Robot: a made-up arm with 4 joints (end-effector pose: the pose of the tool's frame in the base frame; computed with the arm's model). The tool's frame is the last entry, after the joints.
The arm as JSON. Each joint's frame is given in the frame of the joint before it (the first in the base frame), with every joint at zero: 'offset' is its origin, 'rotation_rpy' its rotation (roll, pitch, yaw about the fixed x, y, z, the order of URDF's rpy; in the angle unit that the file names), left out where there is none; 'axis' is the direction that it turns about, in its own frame. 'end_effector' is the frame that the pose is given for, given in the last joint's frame.
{
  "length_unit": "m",
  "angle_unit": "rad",
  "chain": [
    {
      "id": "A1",
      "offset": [
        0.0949,
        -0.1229,
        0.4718
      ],
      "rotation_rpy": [
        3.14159,
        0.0,
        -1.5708
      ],
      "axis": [
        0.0,
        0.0,
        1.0
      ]
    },
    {
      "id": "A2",
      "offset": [
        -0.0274,
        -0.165,
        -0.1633
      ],
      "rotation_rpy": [
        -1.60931,
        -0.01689,
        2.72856
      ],
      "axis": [
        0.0,
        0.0,
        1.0
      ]
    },
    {
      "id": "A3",
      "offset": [
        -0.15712,
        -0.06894,
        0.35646
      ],
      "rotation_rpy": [
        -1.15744,
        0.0,
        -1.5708
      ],
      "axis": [
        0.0,
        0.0,
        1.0
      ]
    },
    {
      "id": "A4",
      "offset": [
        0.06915,
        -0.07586,
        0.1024
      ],
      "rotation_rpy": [
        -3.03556,
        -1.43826,
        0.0
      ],
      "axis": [
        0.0,
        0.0,
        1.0
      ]
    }
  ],
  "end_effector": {
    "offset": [
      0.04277,
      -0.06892,
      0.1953
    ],
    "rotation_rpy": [
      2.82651,
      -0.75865,
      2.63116
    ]
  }
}
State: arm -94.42 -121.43 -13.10 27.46
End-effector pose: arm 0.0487 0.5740 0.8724 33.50 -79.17 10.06
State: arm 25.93 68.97 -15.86 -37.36
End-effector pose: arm 0.6987 0.0662 0.4296 57.61 54.85 -15.72
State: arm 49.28 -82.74 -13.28 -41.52
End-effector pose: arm 0.4511 -0.7045 0.7272 -83.95 22.78 -84.05
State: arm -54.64 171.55 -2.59 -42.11
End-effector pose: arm 0.0983 0.4078 0.9506 -71.88 -128.51 -66.97
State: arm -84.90 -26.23 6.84 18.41
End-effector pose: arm 0.1147 0.4743 0.3634 -22.42 12.35 1.87
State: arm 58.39 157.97 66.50 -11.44
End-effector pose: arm 0.3580 -0.3249 0.7972 74.05 56.43 98.61
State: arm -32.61 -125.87 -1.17 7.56
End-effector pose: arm 0.6406 0.1857 0.8799 -36.06 -81.60 -50.69
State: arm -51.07 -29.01 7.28 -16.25
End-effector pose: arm 0.4620 0.3139 0.3931 -39.00 18.36 -3.66
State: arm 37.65 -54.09 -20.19 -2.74
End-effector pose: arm 0.6307 -0.6142 0.5373 -33.54 -5.32 -94.67
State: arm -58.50 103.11 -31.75 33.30
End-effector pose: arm -0.0598 0.6299 0.6352 9.83 133.93 -28.12
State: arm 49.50 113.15 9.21 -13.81
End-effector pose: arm 0.6612 -0.0983 0.7334 105.56 75.08 7.26
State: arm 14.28 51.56 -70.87 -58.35
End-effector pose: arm 0.8482 -0.0451 0.3888 25.64 0.53 -28.28
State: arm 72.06 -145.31 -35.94 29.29
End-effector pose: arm 0.4857 -0.7419 0.9361 -112.56 -64.06 -68.26
